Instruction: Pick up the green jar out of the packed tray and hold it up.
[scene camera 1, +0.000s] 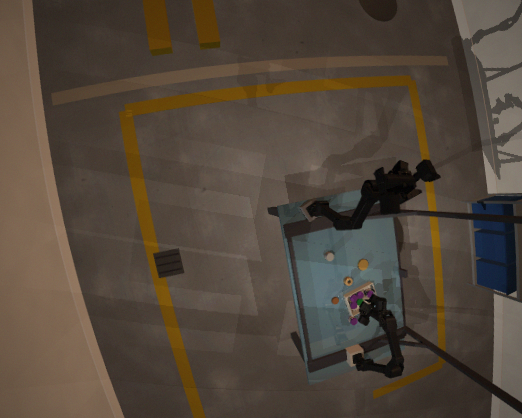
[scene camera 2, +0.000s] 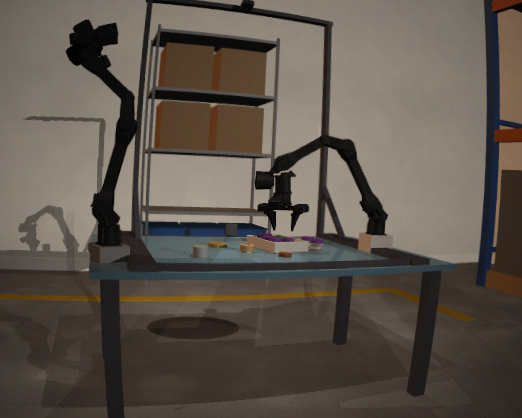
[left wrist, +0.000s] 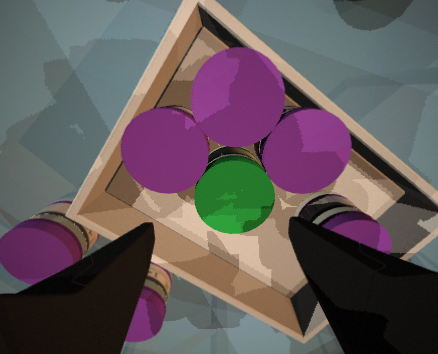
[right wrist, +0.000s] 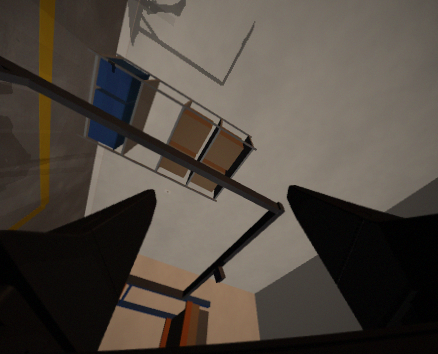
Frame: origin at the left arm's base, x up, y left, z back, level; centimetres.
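Seen in the pictures: left gripper, between the fingertips: (scene camera 2: 283, 230) (left wrist: 222, 227); right gripper, between the fingertips: (scene camera 1: 430, 184) (right wrist: 223, 193); left arm's base, origin of its link: (scene camera 1: 357, 358) (scene camera 2: 376, 234); right arm's base, origin of its link: (scene camera 1: 312, 209) (scene camera 2: 108, 244).
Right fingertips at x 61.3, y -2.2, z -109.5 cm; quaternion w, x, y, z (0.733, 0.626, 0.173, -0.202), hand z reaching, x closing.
Observation:
Pixels of each thing's top centre, then the offset from my right fingertips to it.
- green jar, centre of its top: (left wrist: 234, 199) (scene camera 2: 280, 236) (scene camera 1: 360, 302) dz +71.7, dx -63.1, dy -4.1 cm
- tray, centre of its top: (left wrist: 264, 215) (scene camera 2: 277, 238) (scene camera 1: 362, 300) dz +71.2, dx -64.0, dy -6.6 cm
- purple-lidded jar, centre of its top: (left wrist: 353, 252) dz +68.4, dx -63.1, dy -11.8 cm
- grey cylinder, centre of its top: (scene camera 2: 200, 246) (scene camera 1: 330, 257) dz +38.4, dx -64.5, dy +12.5 cm
- yellow disc, centre of its top: (scene camera 2: 217, 243) (scene camera 1: 363, 265) dz +49.3, dx -66.8, dy -10.8 cm
- small orange round piece, centre of its top: (scene camera 2: 247, 244) dz +57.4, dx -65.5, dy +1.2 cm
- brown disc, centre of its top: (scene camera 2: 285, 252) (scene camera 1: 335, 301) dz +68.2, dx -66.8, dy +11.1 cm
The green jar (scene camera 1: 359, 302) (scene camera 2: 281, 236) (left wrist: 235, 195) stands in the tray (scene camera 1: 347, 309) (scene camera 2: 292, 246) (left wrist: 132, 107). In the left wrist view, three purple-lidded jars (left wrist: 238, 97) (left wrist: 166, 150) (left wrist: 306, 150) crowd its upper side; another purple-lidded jar (left wrist: 360, 232) is at the lower right, partly behind a finger. My left gripper (scene camera 1: 367, 311) (scene camera 2: 283, 229) (left wrist: 222, 227) is open and empty, pointing down a little above the tray, its fingertips on either side of the green lid as seen in its wrist view. My right gripper (right wrist: 223, 193) is open and empty, raised high away from the tray.
Two purple-lidded jars (left wrist: 42, 250) (left wrist: 147, 312) stand outside the tray, beside its wall. A grey cylinder (scene camera 1: 329, 256) (scene camera 2: 200, 251), a yellow disc (scene camera 1: 363, 264) (scene camera 2: 217, 244), a small orange round piece (scene camera 2: 247, 248) and a brown disc (scene camera 1: 335, 300) (scene camera 2: 285, 254) lie on the table.

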